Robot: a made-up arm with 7 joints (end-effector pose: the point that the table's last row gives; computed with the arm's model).
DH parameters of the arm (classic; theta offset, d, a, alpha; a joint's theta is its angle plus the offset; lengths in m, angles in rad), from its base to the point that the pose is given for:
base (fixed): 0 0 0 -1.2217
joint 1: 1.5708 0 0 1.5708
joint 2: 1.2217 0 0 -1.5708
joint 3: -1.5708 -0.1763 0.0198 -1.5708
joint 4: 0 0 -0.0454 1.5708
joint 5: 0 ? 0 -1.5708
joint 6: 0 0 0 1.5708
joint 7: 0 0 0 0
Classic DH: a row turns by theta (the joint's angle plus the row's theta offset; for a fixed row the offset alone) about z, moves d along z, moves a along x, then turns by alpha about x.
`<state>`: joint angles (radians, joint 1 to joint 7).
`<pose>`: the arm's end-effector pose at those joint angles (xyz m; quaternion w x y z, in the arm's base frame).
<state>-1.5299 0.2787 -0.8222 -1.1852 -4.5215 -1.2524 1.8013</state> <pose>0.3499 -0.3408 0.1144 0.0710 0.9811 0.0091 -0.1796</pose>
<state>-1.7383 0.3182 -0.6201 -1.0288 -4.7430 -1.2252 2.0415</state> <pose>0.3539 -0.2952 0.2351 0.1370 0.9898 -0.0376 -0.0116</pose>
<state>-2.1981 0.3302 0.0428 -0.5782 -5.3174 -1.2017 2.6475</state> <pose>0.3076 -0.1567 0.4253 0.2659 0.9179 -0.1786 0.2341</pose>
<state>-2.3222 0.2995 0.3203 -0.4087 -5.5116 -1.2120 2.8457</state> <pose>0.3120 -0.1437 0.4335 0.2979 0.8882 -0.2534 0.2413</pose>
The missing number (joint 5, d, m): -0.3748
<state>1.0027 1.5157 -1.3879 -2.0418 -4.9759 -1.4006 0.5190</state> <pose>-0.2642 -0.0104 -0.2692 0.7797 -0.2009 -0.3326 0.4910</pose>
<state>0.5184 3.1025 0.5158 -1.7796 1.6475 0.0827 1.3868</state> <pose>0.4013 -0.1219 -0.0353 0.8898 -0.1005 -0.4331 -0.1029</pose>
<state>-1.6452 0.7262 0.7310 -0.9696 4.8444 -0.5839 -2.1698</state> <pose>0.3036 0.2390 0.3520 0.0904 -0.9520 -0.2645 0.1247</pose>
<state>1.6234 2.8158 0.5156 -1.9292 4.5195 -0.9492 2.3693</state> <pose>0.1694 0.0297 -0.3572 0.5057 0.0095 0.3530 -0.7871</pose>
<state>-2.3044 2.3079 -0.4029 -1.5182 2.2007 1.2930 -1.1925</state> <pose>-0.2035 0.1613 0.3798 0.2643 0.4186 -0.7688 -0.4048</pose>
